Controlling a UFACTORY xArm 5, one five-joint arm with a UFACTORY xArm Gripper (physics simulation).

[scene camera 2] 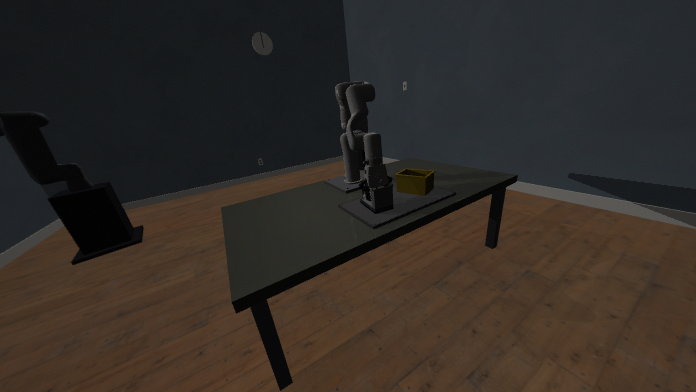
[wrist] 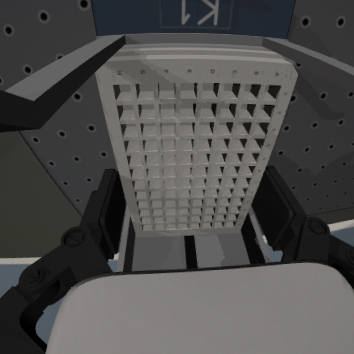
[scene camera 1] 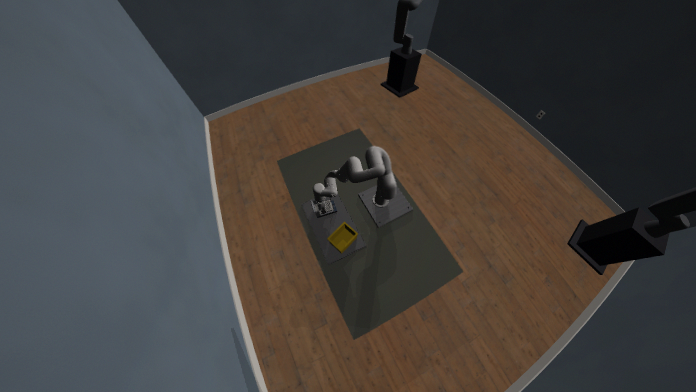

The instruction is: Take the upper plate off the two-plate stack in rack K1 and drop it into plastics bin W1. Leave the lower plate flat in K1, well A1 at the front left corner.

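Frame: origin at the arm's base, x ahead, y left, z up, level; centimetres.
Seen in the pictures: gripper, between the fingertips: [wrist: 189, 184] [scene camera 1: 322, 207]; arm's base, origin of its link: [scene camera 2: 353, 181] [scene camera 1: 380, 200].
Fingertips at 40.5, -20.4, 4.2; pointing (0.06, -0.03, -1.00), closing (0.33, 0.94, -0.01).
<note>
Offsets run from my fingertips to a thing's top centre, as dx, dy, dz. "*": to the spot under its first point. Level surfaces: height alone.
In the wrist view the upper plate {* -5.3, +5.4, +0.5} [wrist: 280, 75], a pale many-well plate, lies flat in rack K1 {* -8.4, -0.6, +4.2} [wrist: 75, 70], its column letters along the edge by the K1 label. Stacked edges show under that edge; how the lower plate sits is mostly hidden. My gripper [wrist: 189, 184] is open and empty, one black finger beside each long side of the stack, toward the end away from the label. In the scene views the gripper is down at the rack {-1.6, +0.7, +7.3} [scene camera 2: 384, 197], partly hidden. The yellow bin {+1.4, +28.6, +5.3} [scene camera 1: 342, 237] [scene camera 2: 415, 183] stands upright beside the rack; its label is not readable.
Rack and bin stand on a dark perforated board {+0.9, +13.3, -4.6} [scene camera 1: 320, 227] [scene camera 2: 370, 220] [wrist: 45, 145] on the long table {dz -6.0} [scene camera 1: 410, 265] [scene camera 2: 280, 235]. The arm's base plate [scene camera 1: 397, 210] lies beside that board. The rack's raised corner guides flank the labelled end. Two other arms stand on black pedestals off the table.
</note>
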